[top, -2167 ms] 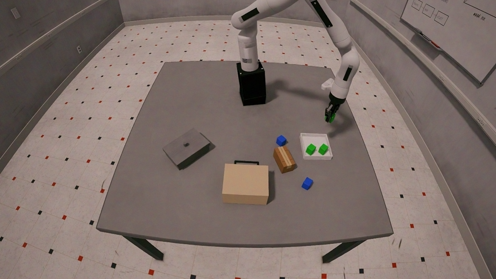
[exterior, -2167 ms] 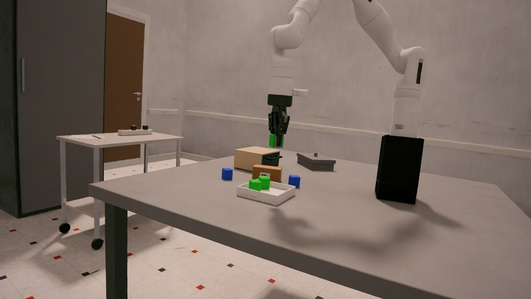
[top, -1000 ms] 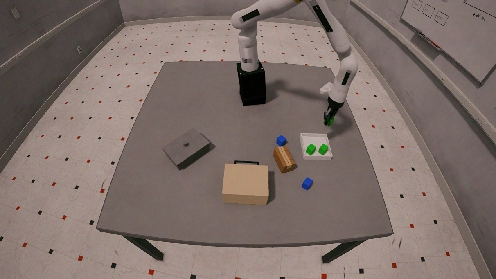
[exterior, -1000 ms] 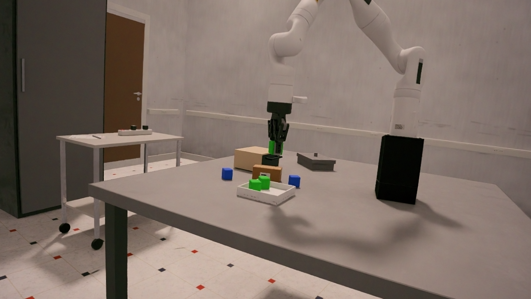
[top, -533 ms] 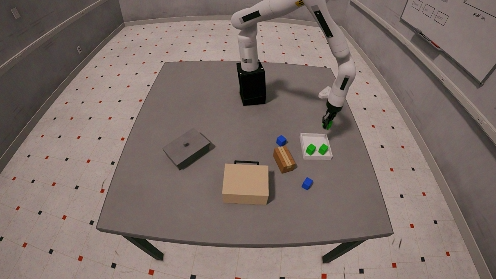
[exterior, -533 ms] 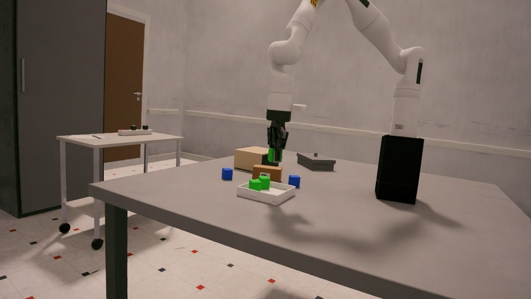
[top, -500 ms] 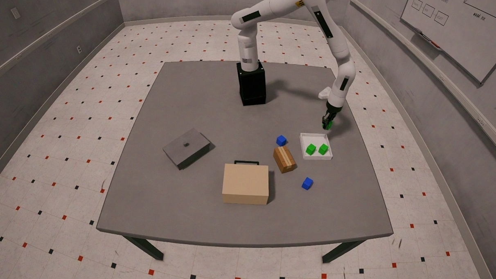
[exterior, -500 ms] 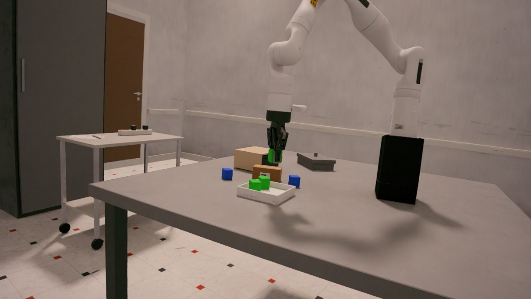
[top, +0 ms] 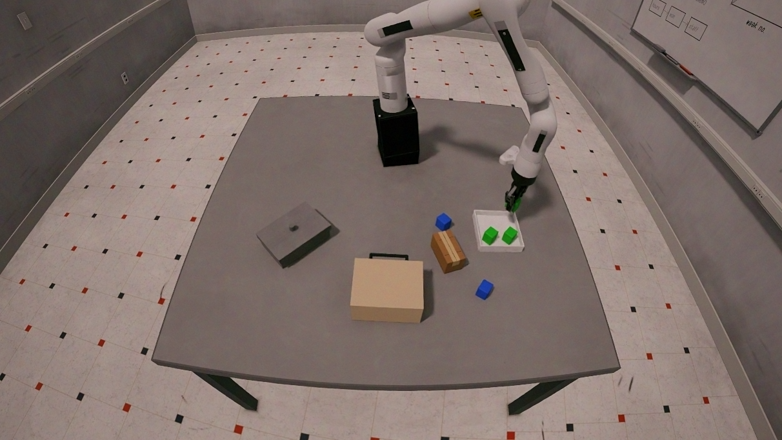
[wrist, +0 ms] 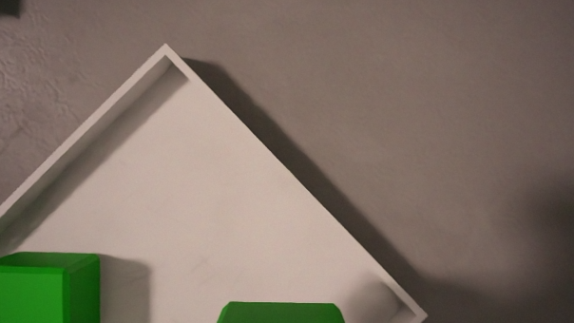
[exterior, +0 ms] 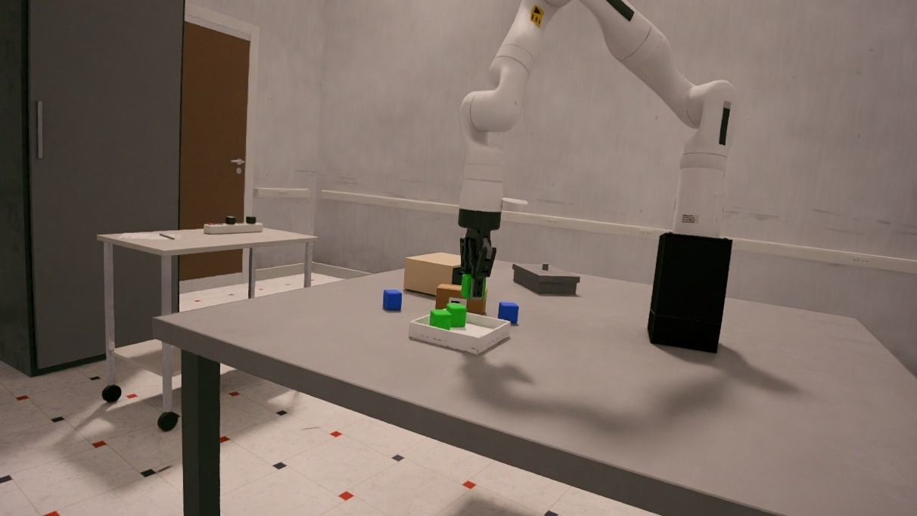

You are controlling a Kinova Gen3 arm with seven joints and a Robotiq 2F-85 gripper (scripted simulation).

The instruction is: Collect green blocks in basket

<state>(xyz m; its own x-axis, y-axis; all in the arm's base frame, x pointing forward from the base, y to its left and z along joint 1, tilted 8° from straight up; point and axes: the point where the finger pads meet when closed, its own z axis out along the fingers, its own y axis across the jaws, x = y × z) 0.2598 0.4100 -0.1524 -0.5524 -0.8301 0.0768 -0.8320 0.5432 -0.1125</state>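
My gripper is now 4 cm short of the white basket, 2 cm to the left of it and 9 cm above it. The rest, counted from my hand: light wooden cabinet: 33 cm ahead, 32 cm to the right, 7 cm below; then brown cardboard box: 16 cm ahead, 18 cm to the right, 7 cm below; then drawer: 32 cm ahead, 32 cm to the right, 7 cm below.
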